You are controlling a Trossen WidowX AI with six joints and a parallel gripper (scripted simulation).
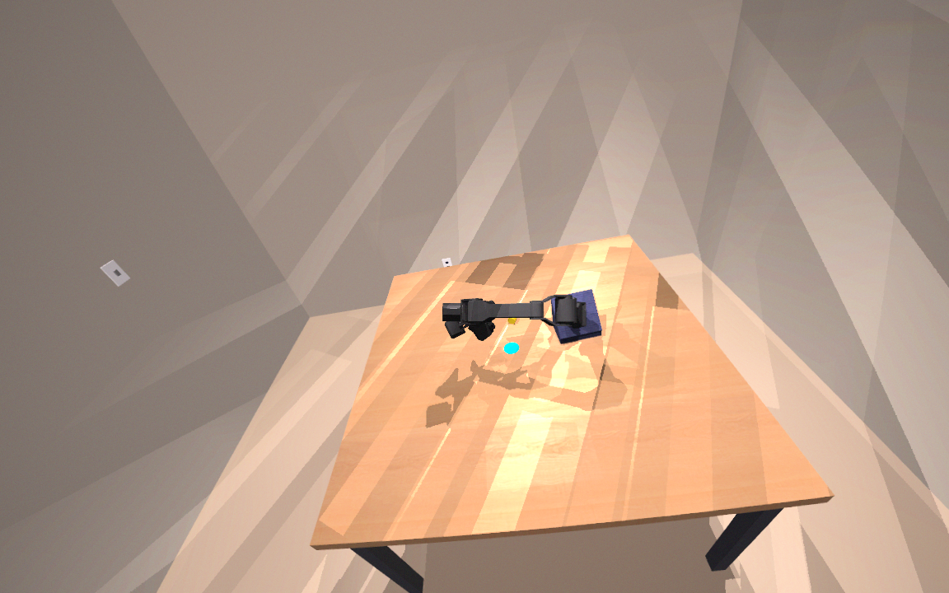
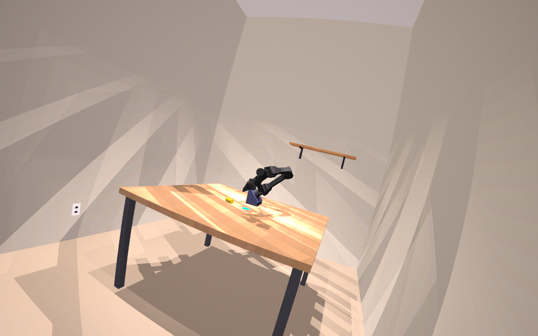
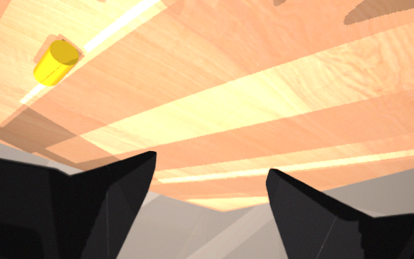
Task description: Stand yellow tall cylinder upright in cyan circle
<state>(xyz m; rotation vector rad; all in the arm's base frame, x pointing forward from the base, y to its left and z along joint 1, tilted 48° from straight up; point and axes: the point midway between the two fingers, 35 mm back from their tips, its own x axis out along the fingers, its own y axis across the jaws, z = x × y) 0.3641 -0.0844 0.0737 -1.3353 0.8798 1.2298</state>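
Right now my gripper tip is 18 cm past the yellow tall cylinder, 14 cm to the left of it and 14 cm above it. Round my gripper tip: cyan circle: 15 cm below, 13 cm behind, 2 cm to the left.
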